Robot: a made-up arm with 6 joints. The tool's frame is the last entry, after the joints. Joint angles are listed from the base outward. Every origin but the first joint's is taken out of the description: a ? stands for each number. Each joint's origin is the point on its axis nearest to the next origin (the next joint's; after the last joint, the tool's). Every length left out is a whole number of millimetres.
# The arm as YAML. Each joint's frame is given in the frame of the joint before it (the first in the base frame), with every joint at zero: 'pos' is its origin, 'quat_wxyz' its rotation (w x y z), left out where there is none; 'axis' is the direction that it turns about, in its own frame. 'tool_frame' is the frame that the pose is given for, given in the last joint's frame.
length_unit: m
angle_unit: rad
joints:
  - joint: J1
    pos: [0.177, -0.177, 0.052]
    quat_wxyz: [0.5, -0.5, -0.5, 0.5]
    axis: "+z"
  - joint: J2
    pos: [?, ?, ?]
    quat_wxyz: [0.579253, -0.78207, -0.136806, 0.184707]
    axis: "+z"
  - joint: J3
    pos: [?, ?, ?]
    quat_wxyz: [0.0, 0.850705, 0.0, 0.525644]
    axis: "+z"
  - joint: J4
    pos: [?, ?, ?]
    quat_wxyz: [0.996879, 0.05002, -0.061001, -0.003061]
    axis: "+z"
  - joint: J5
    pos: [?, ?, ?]
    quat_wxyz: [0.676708, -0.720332, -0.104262, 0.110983]
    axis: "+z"
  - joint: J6
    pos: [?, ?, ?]
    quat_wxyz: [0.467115, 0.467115, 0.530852, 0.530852]
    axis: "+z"
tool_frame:
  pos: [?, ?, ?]
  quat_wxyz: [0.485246, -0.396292, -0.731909, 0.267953]
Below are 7 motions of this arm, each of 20 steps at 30 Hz.
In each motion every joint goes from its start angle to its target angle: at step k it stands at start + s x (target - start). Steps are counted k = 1, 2, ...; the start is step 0. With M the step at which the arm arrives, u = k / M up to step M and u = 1 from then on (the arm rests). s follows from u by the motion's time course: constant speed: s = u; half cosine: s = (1 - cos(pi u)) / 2; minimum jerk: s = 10 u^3 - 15 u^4 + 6 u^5.
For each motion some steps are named. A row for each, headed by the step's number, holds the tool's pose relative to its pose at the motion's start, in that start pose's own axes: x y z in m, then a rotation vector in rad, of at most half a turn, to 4 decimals.
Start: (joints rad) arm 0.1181 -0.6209 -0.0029 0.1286 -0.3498 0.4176
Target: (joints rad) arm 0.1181 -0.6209 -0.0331 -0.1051 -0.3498 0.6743
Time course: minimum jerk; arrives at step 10
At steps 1, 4, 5, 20:
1: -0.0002 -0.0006 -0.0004 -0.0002 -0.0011 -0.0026
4: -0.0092 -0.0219 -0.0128 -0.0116 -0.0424 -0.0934
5: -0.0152 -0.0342 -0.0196 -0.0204 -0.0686 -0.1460
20: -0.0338 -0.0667 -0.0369 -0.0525 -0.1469 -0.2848

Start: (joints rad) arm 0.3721 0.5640 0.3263 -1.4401 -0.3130 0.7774
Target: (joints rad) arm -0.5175 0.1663 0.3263 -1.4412 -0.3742 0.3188
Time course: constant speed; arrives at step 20
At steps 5, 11, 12, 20:
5: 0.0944 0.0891 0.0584 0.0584 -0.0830 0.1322
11: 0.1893 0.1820 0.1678 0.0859 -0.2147 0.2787
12: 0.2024 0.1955 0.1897 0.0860 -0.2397 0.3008
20: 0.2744 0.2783 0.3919 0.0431 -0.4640 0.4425

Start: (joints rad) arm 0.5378 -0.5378 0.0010 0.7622 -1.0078 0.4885
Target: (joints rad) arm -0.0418 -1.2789 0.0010 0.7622 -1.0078 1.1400
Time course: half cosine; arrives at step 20
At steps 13, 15, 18, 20:
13: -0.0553 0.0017 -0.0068 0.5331 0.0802 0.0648
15: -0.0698 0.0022 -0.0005 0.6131 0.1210 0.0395
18: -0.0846 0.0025 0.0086 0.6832 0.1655 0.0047
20: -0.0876 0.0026 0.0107 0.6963 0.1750 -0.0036

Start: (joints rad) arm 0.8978 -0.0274 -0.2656 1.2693 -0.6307 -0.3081
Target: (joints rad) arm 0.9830 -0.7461 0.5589 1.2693 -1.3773 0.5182
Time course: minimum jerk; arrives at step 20
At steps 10, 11, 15, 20:
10: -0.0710 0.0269 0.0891 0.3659 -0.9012 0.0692
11: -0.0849 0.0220 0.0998 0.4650 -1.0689 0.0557
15: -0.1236 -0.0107 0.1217 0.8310 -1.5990 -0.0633
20: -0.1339 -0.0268 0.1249 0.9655 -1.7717 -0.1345

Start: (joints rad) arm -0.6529 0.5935 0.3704 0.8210 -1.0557 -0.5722
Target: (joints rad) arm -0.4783 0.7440 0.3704 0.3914 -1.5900 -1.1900
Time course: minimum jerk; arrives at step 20
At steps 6, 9, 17, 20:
6: 0.0135 -0.0016 -0.0074 -0.1306 0.1513 -0.0325
9: 0.0337 -0.0025 -0.0244 -0.3175 0.3924 -0.0720
17: 0.0704 -0.0035 -0.0958 -0.7173 1.0032 -0.1226
20: 0.0714 -0.0036 -0.1003 -0.7351 1.0332 -0.1236

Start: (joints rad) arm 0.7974 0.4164 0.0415 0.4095 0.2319 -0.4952
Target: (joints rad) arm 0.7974 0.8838 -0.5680 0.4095 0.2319 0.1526
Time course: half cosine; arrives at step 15
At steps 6, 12, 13, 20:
6: -0.0497 -0.0877 -0.0283 0.1692 -0.2081 -0.3970
12: -0.1572 -0.1669 -0.0992 0.3863 -0.6015 -1.0448
13: -0.1671 -0.1703 -0.1072 0.4027 -0.6406 -1.1058
20: -0.1750 -0.1726 -0.1139 0.4158 -0.6731 -1.1563

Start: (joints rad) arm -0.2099 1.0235 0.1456 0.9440 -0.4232 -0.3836
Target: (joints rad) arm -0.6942 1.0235 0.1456 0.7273 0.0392 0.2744
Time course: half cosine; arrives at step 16
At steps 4, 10, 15, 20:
4: 0.0016 -0.0126 -0.0152 0.0547 -0.0687 -0.0179
10: 0.0159 -0.0571 -0.0640 0.2692 -0.3177 -0.1019
15: 0.0291 -0.0775 -0.0838 0.3935 -0.4519 -0.1584
20: 0.0296 -0.0781 -0.0843 0.3976 -0.4562 -0.1603

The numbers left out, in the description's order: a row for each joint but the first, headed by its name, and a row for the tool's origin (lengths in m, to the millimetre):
J2: -0.107 0.302 0.0
J3: 0.076 0.068 0.0
J4: 0.003 0.016 0.0
J5: -0.094 0.325 0.0
J6: 0.096 0.108 0.0
tool: -0.093 -0.085 0.0

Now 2 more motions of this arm.
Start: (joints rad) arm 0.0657 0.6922 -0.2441 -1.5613 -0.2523 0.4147
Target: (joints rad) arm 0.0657 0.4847 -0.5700 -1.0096 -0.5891 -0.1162
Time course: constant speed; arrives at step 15
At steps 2, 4, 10, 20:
2: 0.0123 0.0131 0.0158 -0.0637 -0.0011 0.0898
4: 0.0229 0.0282 0.0318 -0.1317 -0.0046 0.1757
10: 0.0421 0.0839 0.0801 -0.3590 -0.0296 0.4062
20: 0.0415 0.1389 0.1174 -0.5702 -0.0678 0.5635

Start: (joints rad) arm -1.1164 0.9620 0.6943 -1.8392 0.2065 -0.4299
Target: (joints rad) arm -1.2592 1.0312 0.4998 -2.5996 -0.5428 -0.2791
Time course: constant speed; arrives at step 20
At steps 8, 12, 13, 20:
8: -0.0274 -0.1075 0.0110 -0.0711 -0.0673 -0.4422
12: -0.0532 -0.1520 0.0073 -0.1220 -0.0592 -0.6518
13: -0.0606 -0.1619 0.0056 -0.1363 -0.0526 -0.7023
20: -0.1193 -0.2164 -0.0138 -0.2542 0.0448 -1.0262

